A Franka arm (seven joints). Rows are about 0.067 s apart.
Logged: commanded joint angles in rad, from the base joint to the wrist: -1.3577, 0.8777, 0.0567, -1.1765, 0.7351, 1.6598, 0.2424; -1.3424, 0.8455, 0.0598, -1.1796, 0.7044, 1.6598, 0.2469; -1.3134, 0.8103, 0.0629, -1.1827, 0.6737, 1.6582, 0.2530; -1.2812, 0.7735, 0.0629, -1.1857, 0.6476, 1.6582, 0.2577; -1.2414, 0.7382, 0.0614, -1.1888, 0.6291, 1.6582, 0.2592; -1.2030, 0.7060, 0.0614, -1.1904, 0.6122, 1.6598, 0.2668; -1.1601, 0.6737, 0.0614, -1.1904, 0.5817, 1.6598, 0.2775; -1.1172, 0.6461, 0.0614, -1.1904, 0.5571, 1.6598, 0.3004; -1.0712, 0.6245, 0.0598, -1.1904, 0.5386, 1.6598, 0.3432; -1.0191, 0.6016, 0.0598, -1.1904, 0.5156, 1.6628, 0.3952; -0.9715, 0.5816, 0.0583, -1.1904, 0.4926, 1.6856, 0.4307
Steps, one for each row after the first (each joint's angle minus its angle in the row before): 0.0153, -0.0322, 0.0031, -0.0031, -0.0307, 0.0000, 0.0045; 0.0290, -0.0352, 0.0031, -0.0031, -0.0307, -0.0016, 0.0061; 0.0322, -0.0368, 0.0000, -0.0030, -0.0261, 0.0000, 0.0047; 0.0398, -0.0353, -0.0015, -0.0031, -0.0185, 0.0000, 0.0015; 0.0384, -0.0322, 0.0000, -0.0016, -0.0169, 0.0016, 0.0076; 0.0429, -0.0323, 0.0000, 0.0000, -0.0305, 0.0000, 0.0107; 0.0429, -0.0276, 0.0000, 0.0000, -0.0246, 0.0000, 0.0229; 0.0460, -0.0216, -0.0016, 0.0000, -0.0185, 0.0000, 0.0428; 0.0521, -0.0229, 0.0000, 0.0000, -0.0230, 0.0030, 0.0520; 0.0476, -0.0200, -0.0015, 0.0000, -0.0230, 0.0228, 0.0355
